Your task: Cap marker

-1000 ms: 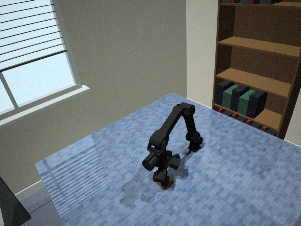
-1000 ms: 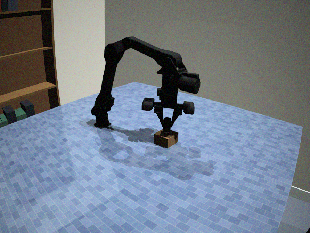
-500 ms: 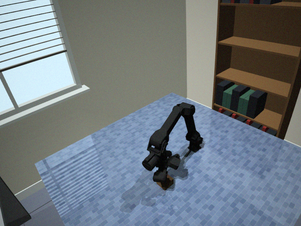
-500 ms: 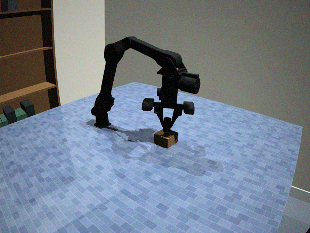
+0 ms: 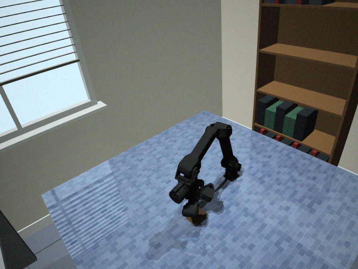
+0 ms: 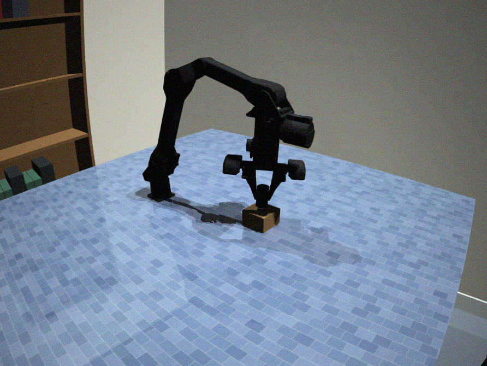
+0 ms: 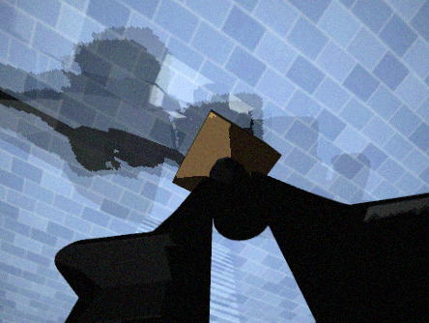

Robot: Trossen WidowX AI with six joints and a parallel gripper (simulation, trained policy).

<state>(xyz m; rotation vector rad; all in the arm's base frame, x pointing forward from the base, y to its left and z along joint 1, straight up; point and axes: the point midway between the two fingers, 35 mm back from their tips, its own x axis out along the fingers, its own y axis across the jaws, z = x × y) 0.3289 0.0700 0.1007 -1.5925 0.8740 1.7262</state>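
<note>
My gripper tip is now 10 mm below the black marker cap. From my gripper tip the other things lie so: brown holder block (50 mm below).
</note>
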